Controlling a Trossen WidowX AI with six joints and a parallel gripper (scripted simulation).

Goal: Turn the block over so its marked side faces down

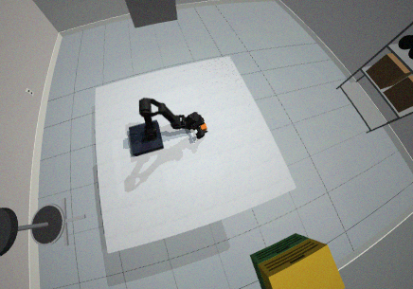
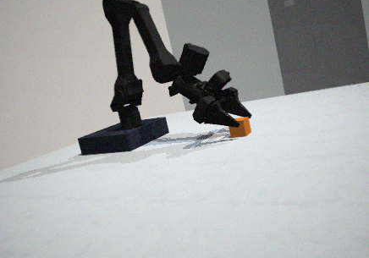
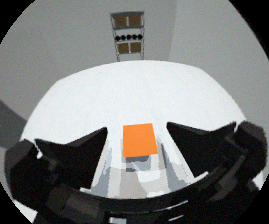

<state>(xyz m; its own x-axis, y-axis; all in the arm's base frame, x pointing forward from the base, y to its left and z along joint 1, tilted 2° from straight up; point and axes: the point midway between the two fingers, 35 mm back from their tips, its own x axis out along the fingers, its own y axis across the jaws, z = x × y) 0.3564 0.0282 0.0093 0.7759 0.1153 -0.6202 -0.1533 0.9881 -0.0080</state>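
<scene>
My gripper tip is now 30 mm past the small orange block and 10 mm above it.
</scene>
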